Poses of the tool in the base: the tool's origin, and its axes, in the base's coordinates. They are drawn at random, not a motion.
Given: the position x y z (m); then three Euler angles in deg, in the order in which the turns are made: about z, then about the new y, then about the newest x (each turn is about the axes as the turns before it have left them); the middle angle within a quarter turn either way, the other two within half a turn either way.
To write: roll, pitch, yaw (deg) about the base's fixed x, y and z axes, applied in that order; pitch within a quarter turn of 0, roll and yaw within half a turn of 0; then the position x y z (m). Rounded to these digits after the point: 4 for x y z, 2 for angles.
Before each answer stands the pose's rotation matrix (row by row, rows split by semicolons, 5 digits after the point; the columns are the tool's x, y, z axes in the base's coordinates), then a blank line. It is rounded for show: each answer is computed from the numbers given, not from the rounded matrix.
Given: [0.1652 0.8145 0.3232 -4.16 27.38 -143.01]
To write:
0.88564 -0.33392 -0.32272; -0.06442 -0.77656 0.62674; -0.45989 -0.53427 -0.70926

[-143.01 27.38 -4.16 0.1652 0.8145 0.3232]
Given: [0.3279 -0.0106 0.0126 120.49 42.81 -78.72]
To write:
-0.37223 0.16959 -0.91252; 0.63217 -0.67353 -0.38304; -0.67957 -0.71944 0.14350

[-78.72 42.81 120.49 0.3279 -0.0106 0.0126]
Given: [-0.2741 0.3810 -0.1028 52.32 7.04 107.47]
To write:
0.60664 0.30906 0.73244; 0.78547 -0.09098 -0.61218; -0.12256 0.94668 -0.29794

[107.47 7.04 52.32 -0.2741 0.3810 -0.1028]
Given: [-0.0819 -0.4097 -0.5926 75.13 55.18 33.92]
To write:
0.14653 -0.68446 0.71417; 0.55188 0.65573 0.51522; -0.82095 0.31864 0.47383

[33.92 55.18 75.13 -0.0819 -0.4097 -0.5926]
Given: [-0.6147 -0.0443 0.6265 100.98 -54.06 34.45]
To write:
-0.11179 -0.72229 0.68249; 0.57619 -0.60668 -0.54767; 0.80963 0.33202 0.48400

[34.45 -54.06 100.98 -0.6147 -0.0443 0.6265]
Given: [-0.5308 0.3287 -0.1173 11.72 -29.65 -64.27]
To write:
0.85095 0.34818 -0.39328; 0.17653 0.51560 0.83844; 0.49470 -0.78290 0.37729

[-64.27 -29.65 11.72 -0.5308 0.3287 -0.1173]
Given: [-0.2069 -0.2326 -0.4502 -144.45 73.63 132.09]
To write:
-0.22931 -0.96902 0.09179; -0.16386 0.13139 0.97769; -0.95946 0.20915 -0.18892

[132.09 73.63 -144.45 -0.2069 -0.2326 -0.4502]
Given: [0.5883 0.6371 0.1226 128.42 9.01 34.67]
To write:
-0.61375 -0.69972 0.36564; 0.77381 -0.44129 0.45441; -0.15661 0.56183 0.81229

[34.67 9.01 128.42 0.5883 0.6371 0.1226]
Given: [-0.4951 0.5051 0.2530 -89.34 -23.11 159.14]
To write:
0.01059 -0.93600 -0.35184; -0.91969 0.12899 -0.37085; 0.39250 0.32751 -0.85947

[159.14 -23.11 -89.34 -0.4951 0.5051 0.2530]
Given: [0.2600 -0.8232 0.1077 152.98 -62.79 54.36]
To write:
-0.40734 0.37915 0.83085; 0.20773 -0.84744 0.48856; 0.88934 0.37161 0.26644

[54.36 -62.79 152.98 0.2600 -0.8232 0.1077]
